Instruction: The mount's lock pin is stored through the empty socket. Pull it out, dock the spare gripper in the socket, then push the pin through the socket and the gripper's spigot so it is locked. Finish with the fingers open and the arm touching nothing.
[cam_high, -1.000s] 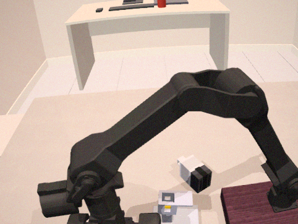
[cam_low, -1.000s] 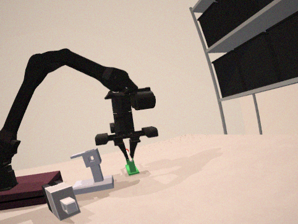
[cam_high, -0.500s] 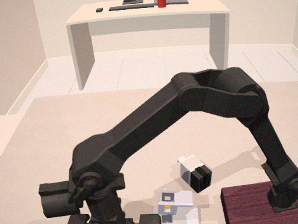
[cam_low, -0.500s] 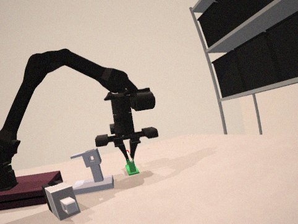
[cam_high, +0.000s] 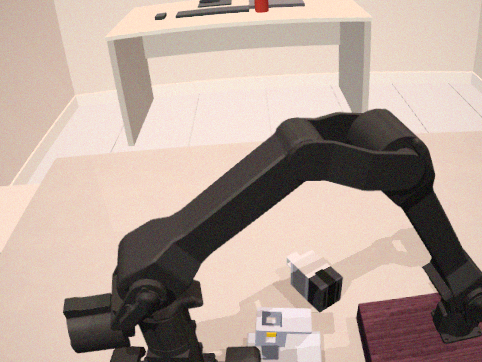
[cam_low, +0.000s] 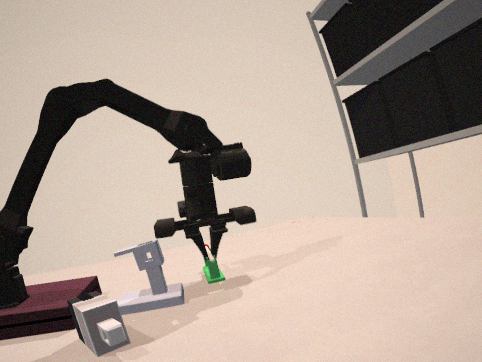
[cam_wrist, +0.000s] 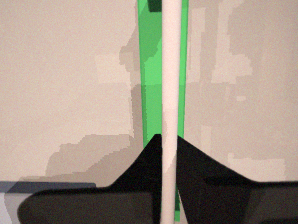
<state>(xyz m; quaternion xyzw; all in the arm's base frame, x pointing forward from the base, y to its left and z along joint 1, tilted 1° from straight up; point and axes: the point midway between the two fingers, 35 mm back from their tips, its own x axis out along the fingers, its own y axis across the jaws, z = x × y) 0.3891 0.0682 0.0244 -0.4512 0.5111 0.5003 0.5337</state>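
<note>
Right now the green bracket is 2 cm to the left of my gripper tip. Round my gripper tip: spare gripper 22 cm to the right, 18 cm behind; grey mount 12 cm behind, 8 cm to the right, 3 cm above.
</note>
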